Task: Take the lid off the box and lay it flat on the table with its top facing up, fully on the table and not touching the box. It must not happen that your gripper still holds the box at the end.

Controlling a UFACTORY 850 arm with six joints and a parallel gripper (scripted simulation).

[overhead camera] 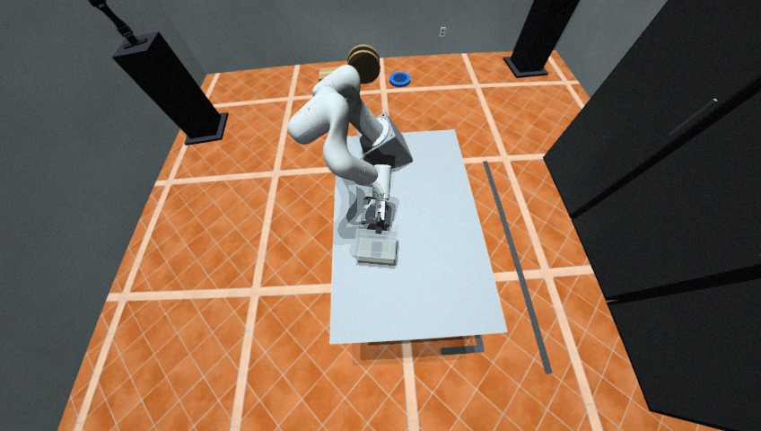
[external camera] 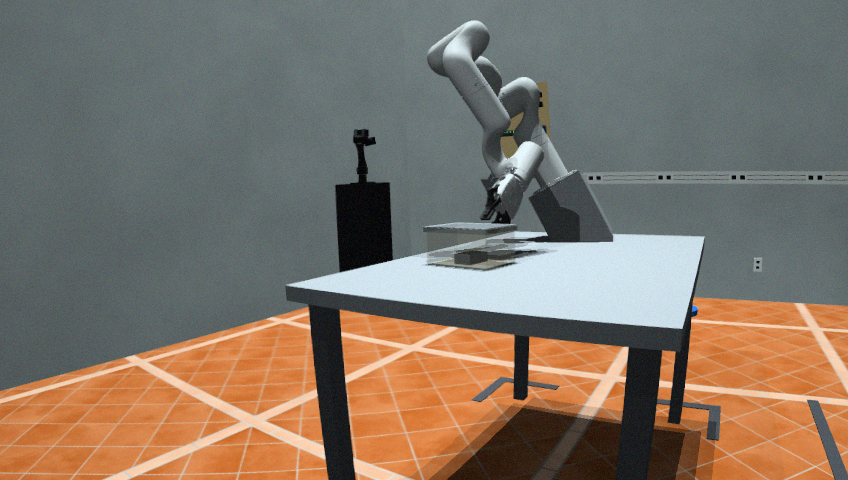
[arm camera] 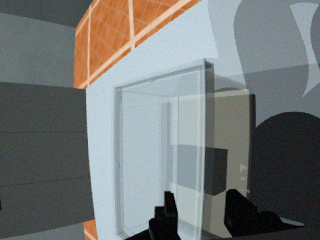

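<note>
Now: the lid 80 mm ahead of my hand, 30 mm to the right of it and 10 mm below it. Also, from my hand: clear box: 80 mm ahead, 30 mm to the right, 60 mm below.
</note>
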